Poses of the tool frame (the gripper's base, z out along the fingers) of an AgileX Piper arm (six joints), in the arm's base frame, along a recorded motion.
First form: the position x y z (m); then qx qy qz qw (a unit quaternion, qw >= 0).
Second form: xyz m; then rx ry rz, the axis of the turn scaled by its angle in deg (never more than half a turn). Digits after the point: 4 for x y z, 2 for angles.
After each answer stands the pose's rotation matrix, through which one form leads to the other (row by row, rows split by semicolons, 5 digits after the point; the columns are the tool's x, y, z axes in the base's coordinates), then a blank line. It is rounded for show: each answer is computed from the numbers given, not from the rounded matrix.
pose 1, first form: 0.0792 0.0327 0.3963 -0.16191 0.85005 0.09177 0.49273
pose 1, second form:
0.0792 0.0327 0.3963 -22.51 118.16 12.76
-0.46201 -0.36570 0.80797; -0.18483 0.93073 0.31557; -0.86740 -0.00354 -0.49759

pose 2, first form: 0.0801 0.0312 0.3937 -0.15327 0.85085 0.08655 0.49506
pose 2, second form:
0.0801 0.0312 0.3937 -21.28 118.15 12.02
-0.46285 -0.34651 0.81590; -0.17512 0.93804 0.29903; -0.86896 -0.00447 -0.49486

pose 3, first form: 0.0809 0.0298 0.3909 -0.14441 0.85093 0.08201 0.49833
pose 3, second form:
0.0809 0.0298 0.3909 -20.02 117.99 11.37
-0.46162 -0.32750 0.82441; -0.16403 0.94484 0.28350; -0.87178 -0.00436 -0.48988

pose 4, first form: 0.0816 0.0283 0.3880 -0.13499 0.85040 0.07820 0.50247
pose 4, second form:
0.0816 0.0283 0.3880 -18.68 117.71 10.82
-0.45860 -0.30818 0.83349; -0.15101 0.95132 0.26866; -0.87572 -0.00265 -0.48281

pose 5, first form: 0.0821 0.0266 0.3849 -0.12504 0.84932 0.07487 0.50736
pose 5, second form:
0.0821 0.0266 0.3849 -17.27 117.31 10.34
-0.45390 -0.28837 0.84310; -0.13643 0.95752 0.25406; -0.88055 0.00030 -0.47396

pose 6, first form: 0.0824 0.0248 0.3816 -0.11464 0.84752 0.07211 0.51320
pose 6, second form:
0.0824 0.0248 0.3816 -15.79 116.76 9.93
-0.44697 -0.26833 0.85336; -0.12030 0.96332 0.23989; -0.88642 0.00456 -0.46286

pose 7, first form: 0.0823 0.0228 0.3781 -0.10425 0.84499 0.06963 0.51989
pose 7, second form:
0.0823 0.0228 0.3781 -14.32 116.08 9.57
-0.43770 -0.24858 0.86408; -0.10378 0.96857 0.22607; -0.89311 0.00928 -0.44974

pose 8, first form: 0.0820 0.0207 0.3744 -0.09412 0.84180 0.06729 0.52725
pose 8, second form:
0.0820 0.0207 0.3744 -12.89 115.28 9.21
-0.42630 -0.22942 0.87501; -0.08750 0.97323 0.21254; -0.90034 0.01404 -0.43496

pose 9, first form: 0.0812 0.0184 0.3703 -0.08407 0.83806 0.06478 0.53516
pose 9, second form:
0.0812 0.0184 0.3703 -11.47 114.38 8.84
-0.41307 -0.21025 0.88610; -0.07158 0.97747 0.19856; -0.90788 0.01860 -0.41882

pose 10, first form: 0.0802 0.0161 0.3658 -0.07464 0.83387 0.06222 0.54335
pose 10, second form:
0.0802 0.0161 0.3658 -10.15 113.41 8.46
-0.39841 -0.19209 0.89687; -0.05687 0.98112 0.18488; -0.91544 0.02266 -0.40181

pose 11, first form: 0.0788 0.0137 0.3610 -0.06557 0.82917 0.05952 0.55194
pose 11, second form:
0.0788 0.0137 0.3610 -8.89 112.36 8.07
-0.38213 -0.17444 0.90750; -0.04303 0.98432 0.17109; -0.92311 0.02632 -0.38364

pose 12, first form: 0.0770 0.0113 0.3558 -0.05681 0.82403 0.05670 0.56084
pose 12, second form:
0.0770 0.0113 0.3558 -7.67 111.25 7.65
-0.36447 -0.15722 0.91785; -0.03003 0.98712 0.15717; -0.93073 0.02972 -0.36449

